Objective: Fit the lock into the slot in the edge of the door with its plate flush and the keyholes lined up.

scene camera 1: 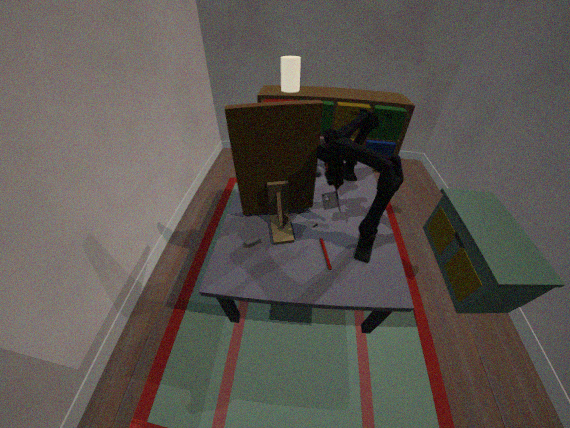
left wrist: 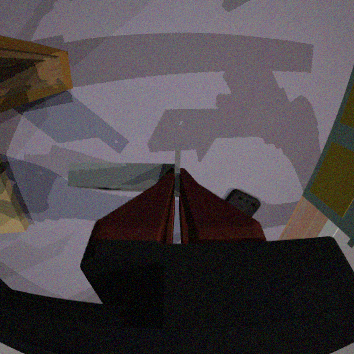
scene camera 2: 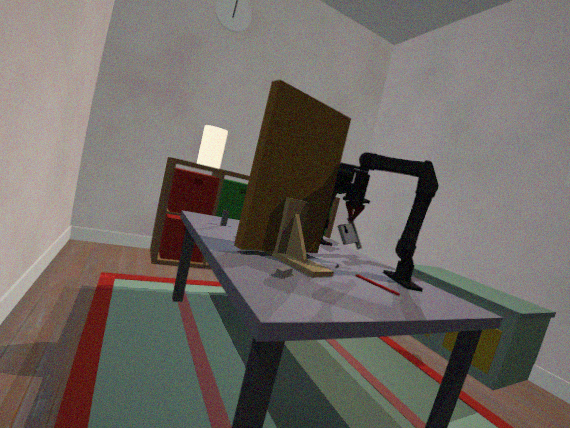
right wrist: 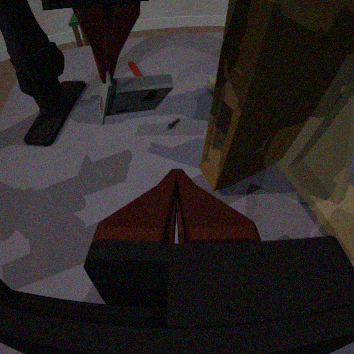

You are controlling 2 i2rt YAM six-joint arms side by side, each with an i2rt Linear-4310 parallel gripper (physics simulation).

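Places are measured from the left arm's base along level axes (x ahead, y left, z up), in metres.
Pixels of known places: left gripper, between the fingertips: (scene camera 1: 336, 189) (left wrist: 176, 176) (scene camera 2: 350, 221) (right wrist: 105, 80); right gripper, between the fingertips: (scene camera 1: 326, 171) (right wrist: 176, 176); left arm's base, origin of its link: (scene camera 1: 365, 245) (scene camera 2: 401, 281) (right wrist: 57, 110); right arm's base, origin of its link: (scene camera 1: 348, 172).
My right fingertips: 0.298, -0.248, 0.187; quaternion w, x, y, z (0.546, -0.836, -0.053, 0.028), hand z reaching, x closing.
Ahead of a thing's pixels: the offset from my right fingertips to its top centre, as dx, dy, dz. "pt": to the spot under its first point.
The door @(+0.196, +0.203, +0.394) (scene camera 1: 275, 150) (scene camera 2: 300, 160) (right wrist: 285, 95) stands upright on the table; its edge slot @(pt +0.042, +0.115, -0.058) (right wrist: 223, 120) shows in the right wrist view, partly in shadow. The grey lock (scene camera 1: 329, 200) (scene camera 2: 345, 233) (left wrist: 115, 176) (right wrist: 132, 101) hangs in the air beside the door's edge, apart from it, tilted in the scene camera 2 view. My left gripper (scene camera 1: 337, 187) (scene camera 2: 352, 220) (left wrist: 176, 176) (right wrist: 105, 80) is shut on the lock by the end of its thin plate. The lock's body points toward the door. My right gripper (right wrist: 176, 176) is shut and empty, low in its wrist view. Keyhole alignment cannot be told.
A wooden stand (scene camera 1: 282, 232) (scene camera 2: 320, 270) braces the door. A red stick @(-0.131, +0.373, -0.181) (scene camera 1: 325, 254) (scene camera 2: 377, 284) (right wrist: 134, 68), a small dark screw @(-0.030, +0.229, -0.177) (scene camera 1: 315, 225) (right wrist: 173, 124) and a small grey block @(+0.211, +0.461, -0.165) (scene camera 1: 252, 243) (scene camera 2: 282, 272) lie on the table (scene camera 1: 280, 285) (scene camera 2: 350, 327).
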